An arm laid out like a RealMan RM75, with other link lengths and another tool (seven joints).
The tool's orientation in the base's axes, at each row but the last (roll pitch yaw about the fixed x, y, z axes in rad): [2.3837 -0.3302 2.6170]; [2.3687 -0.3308 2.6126]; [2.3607 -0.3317 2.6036]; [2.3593 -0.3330 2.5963]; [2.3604 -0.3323 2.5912]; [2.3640 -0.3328 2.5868]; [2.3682 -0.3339 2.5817]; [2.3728 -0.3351 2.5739]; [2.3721 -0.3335 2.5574]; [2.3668 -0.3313 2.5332]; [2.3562 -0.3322 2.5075]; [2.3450 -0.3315 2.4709]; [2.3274 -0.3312 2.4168]
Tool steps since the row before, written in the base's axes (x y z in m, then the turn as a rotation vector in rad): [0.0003 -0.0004 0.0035 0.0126 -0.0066 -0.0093]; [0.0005 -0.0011 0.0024 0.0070 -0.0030 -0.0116]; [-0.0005 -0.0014 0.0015 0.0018 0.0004 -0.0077]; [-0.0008 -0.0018 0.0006 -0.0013 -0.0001 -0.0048]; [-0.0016 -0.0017 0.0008 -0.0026 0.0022 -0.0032]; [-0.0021 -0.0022 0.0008 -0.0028 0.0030 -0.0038]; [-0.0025 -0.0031 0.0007 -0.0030 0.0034 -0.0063]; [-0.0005 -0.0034 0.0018 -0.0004 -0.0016 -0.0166]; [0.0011 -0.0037 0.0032 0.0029 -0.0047 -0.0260]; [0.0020 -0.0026 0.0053 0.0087 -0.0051 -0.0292]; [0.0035 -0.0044 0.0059 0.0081 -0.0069 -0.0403]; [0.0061 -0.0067 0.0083 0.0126 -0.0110 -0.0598]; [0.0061 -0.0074 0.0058 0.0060 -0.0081 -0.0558]
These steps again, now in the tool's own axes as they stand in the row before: [0.0007 0.0022 -0.0026 -0.0165 -0.0024 0.0035]; [-0.0002 0.0013 -0.0023 -0.0109 -0.0053 0.0068]; [0.0002 0.0000 -0.0021 -0.0038 -0.0039 0.0058]; [0.0000 -0.0009 -0.0018 -0.0006 -0.0040 0.0029]; [0.0007 -0.0012 -0.0020 0.0021 -0.0025 0.0033]; [0.0009 -0.0017 -0.0025 0.0025 -0.0027 0.0042]; [0.0007 -0.0025 -0.0031 0.0020 -0.0042 0.0062]; [-0.0007 -0.0008 -0.0037 -0.0060 -0.0119 0.0101]; [-0.0017 0.0010 -0.0046 -0.0132 -0.0176 0.0149]; [-0.0012 0.0035 -0.0050 -0.0190 -0.0165 0.0179]; [-0.0032 0.0042 -0.0062 -0.0232 -0.0250 0.0240]; [-0.0058 0.0067 -0.0086 -0.0353 -0.0371 0.0352]; [-0.0071 0.0052 -0.0070 -0.0275 -0.0375 0.0325]
